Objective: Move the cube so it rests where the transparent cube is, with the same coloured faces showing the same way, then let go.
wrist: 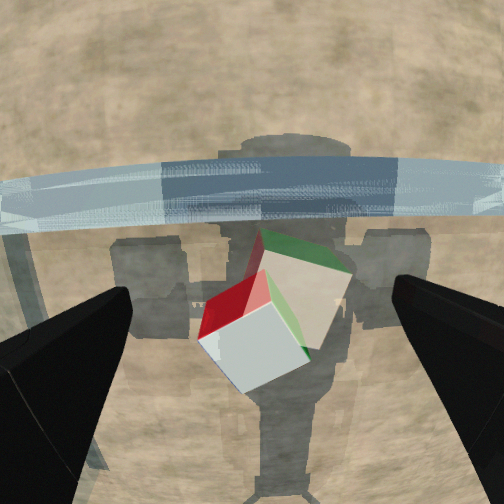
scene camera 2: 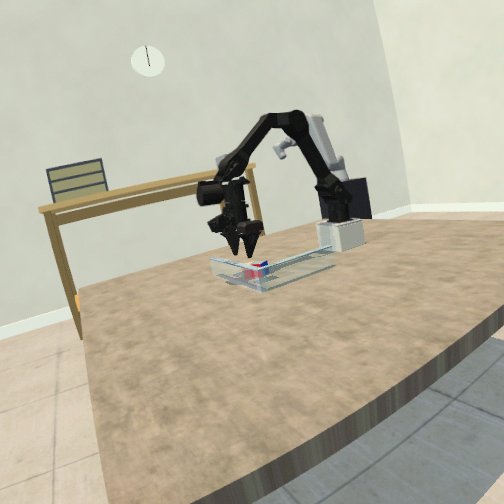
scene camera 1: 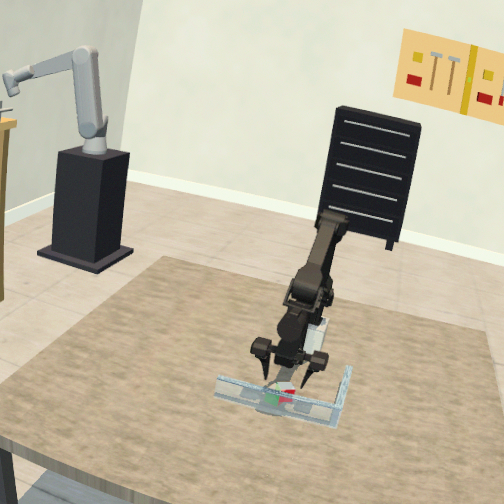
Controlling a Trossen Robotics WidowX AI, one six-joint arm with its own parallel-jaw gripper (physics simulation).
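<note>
The cube [wrist: 250,340] lies on the table with a red face up-left, a white face toward me and a green edge on the right. It overlaps the transparent target cube [wrist: 300,290], which sits a little further back and is turned differently, its green edge on top. Both lie just in front of a glassy L-shaped fence [wrist: 250,195]. My gripper [wrist: 255,370] is open, its two black fingers wide apart either side of the cube and above it. In the scene views the cube [scene camera 1: 280,399] [scene camera 2: 258,268] sits below the gripper [scene camera 1: 287,375] [scene camera 2: 243,240].
The glassy L-shaped fence [scene camera 1: 290,398] lies on the table near the arm's base. A black slatted rack [scene camera 1: 372,177] stands behind the table. A second arm on a black pedestal [scene camera 1: 88,205] stands far left. A wooden table [scene camera 2: 150,195] stands behind.
</note>
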